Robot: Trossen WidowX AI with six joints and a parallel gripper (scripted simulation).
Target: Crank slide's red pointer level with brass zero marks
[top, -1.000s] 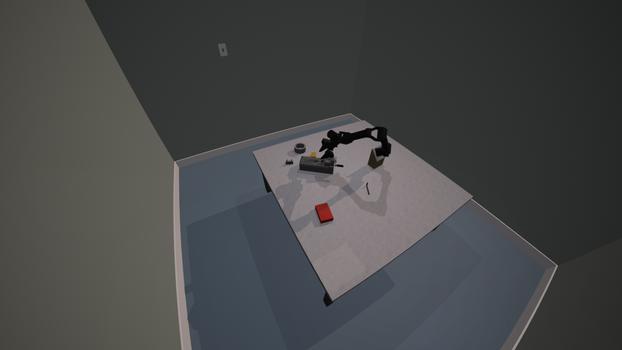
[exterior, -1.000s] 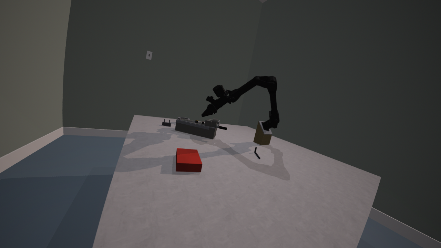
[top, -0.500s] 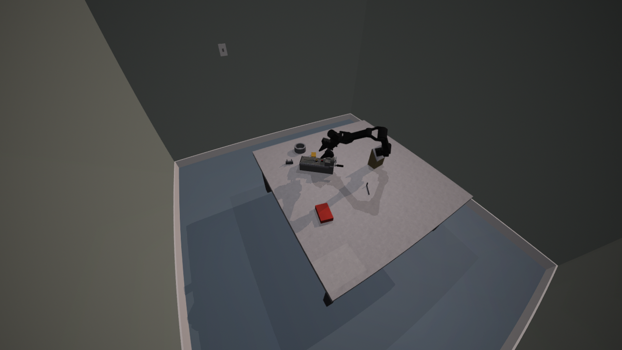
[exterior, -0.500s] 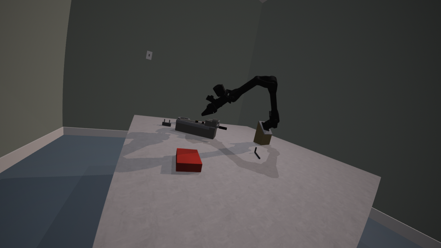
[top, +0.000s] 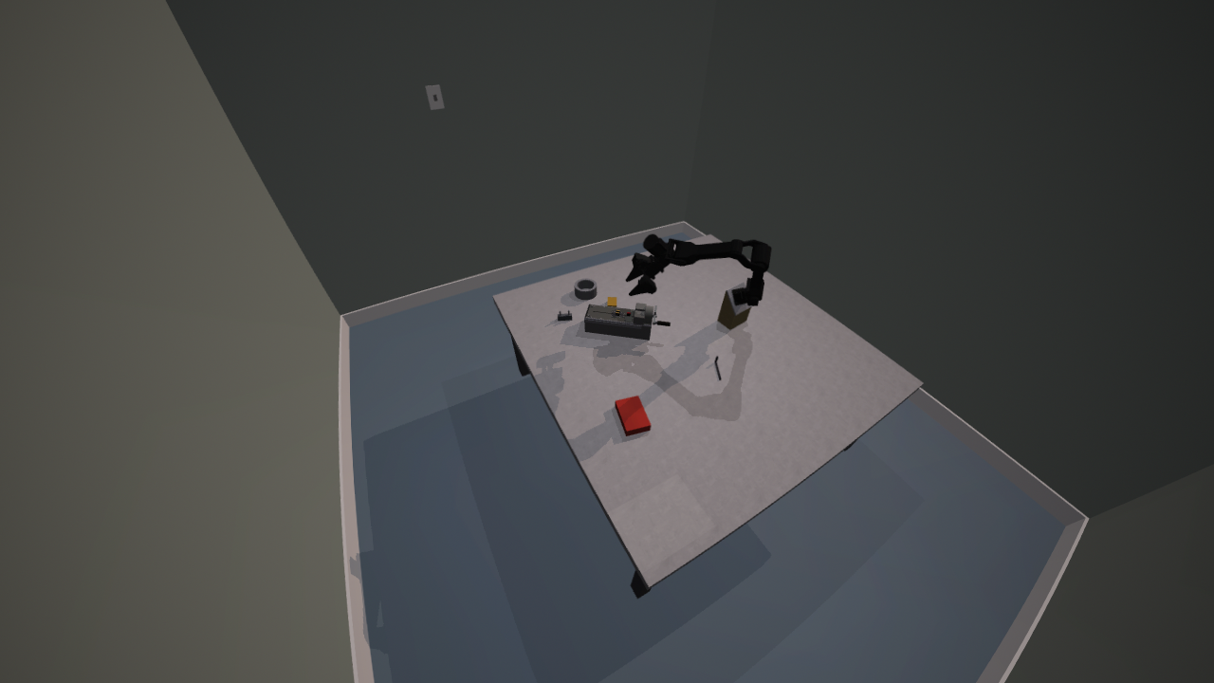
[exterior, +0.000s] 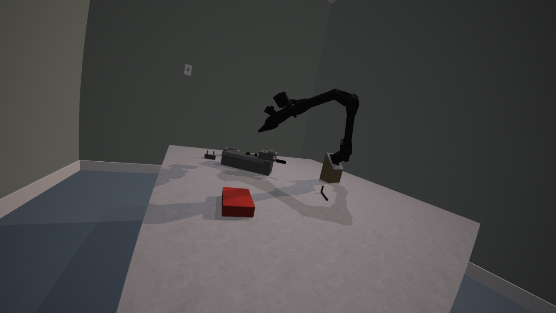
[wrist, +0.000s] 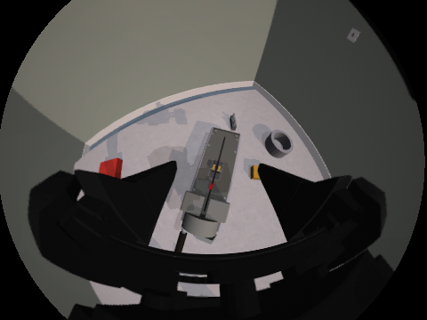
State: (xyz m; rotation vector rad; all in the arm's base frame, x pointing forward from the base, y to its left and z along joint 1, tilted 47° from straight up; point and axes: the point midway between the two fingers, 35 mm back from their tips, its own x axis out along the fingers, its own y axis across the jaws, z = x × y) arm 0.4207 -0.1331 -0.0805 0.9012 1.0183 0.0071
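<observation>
Now: gripper tip 10 cm past the black crank handle, 12 cm to the right of it and 12 cm above it. Also, from my gripper tip: dark clip (20 cm ahead, 17 cm to the right, 18 cm below); then yellow block (2 cm behind, 16 cm to the right, 19 cm below); then red pointer (1 cm behind, 1 cm to the left, 12 cm below).
</observation>
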